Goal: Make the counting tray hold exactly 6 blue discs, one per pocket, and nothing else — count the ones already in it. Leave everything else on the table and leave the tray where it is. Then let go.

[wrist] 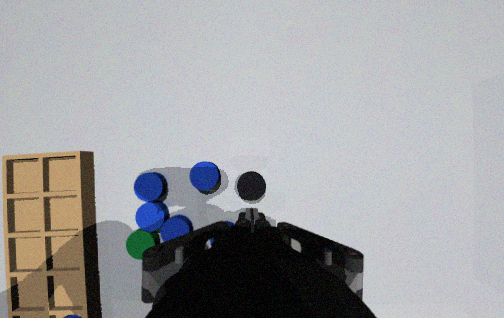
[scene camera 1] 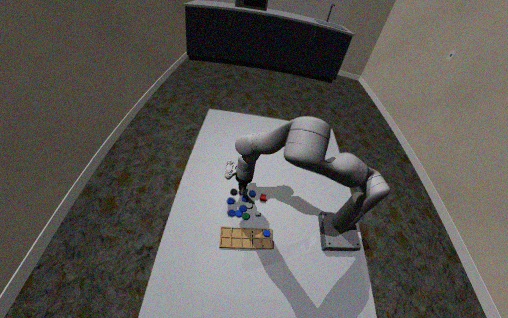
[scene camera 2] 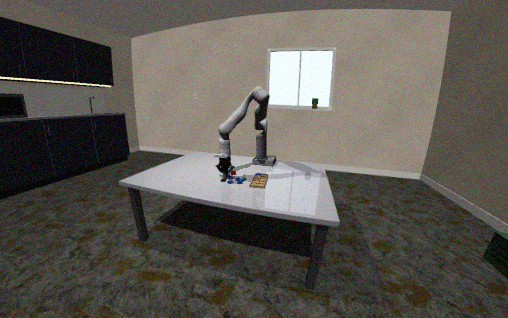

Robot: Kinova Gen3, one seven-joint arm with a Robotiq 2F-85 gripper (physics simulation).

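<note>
The wooden counting tray point(scene camera 1: 226, 233) point(scene camera 2: 259, 181) point(wrist: 87, 200) has two rows of pockets. One blue disc point(scene camera 1: 267, 233) point(scene camera 2: 258, 174) sits in its back right pocket in scene camera 1. Several blue discs lie loose behind the tray, among them a lone blue disc point(scene camera 1: 230, 201) point(wrist: 204, 175), a blue disc point(scene camera 1: 231, 213) point(wrist: 149, 186), a blue disc point(scene camera 1: 239, 213) point(wrist: 151, 215), a blue disc point(scene camera 1: 243, 208) point(wrist: 175, 228) and a blue disc point(scene camera 1: 252, 193). Another is partly hidden by the gripper. My gripper point(wrist: 251, 216) is shut and empty, above the table beside the black disc point(scene camera 1: 233, 192) point(wrist: 251, 186).
A green disc point(scene camera 1: 245, 216) point(wrist: 140, 244) touches the blue cluster. A red cube point(scene camera 1: 263, 197) point(scene camera 2: 233, 172) lies right of the discs in scene camera 1. A small white piece point(scene camera 1: 258, 214) lies between the discs and tray. The arm's base stands at the table's right.
</note>
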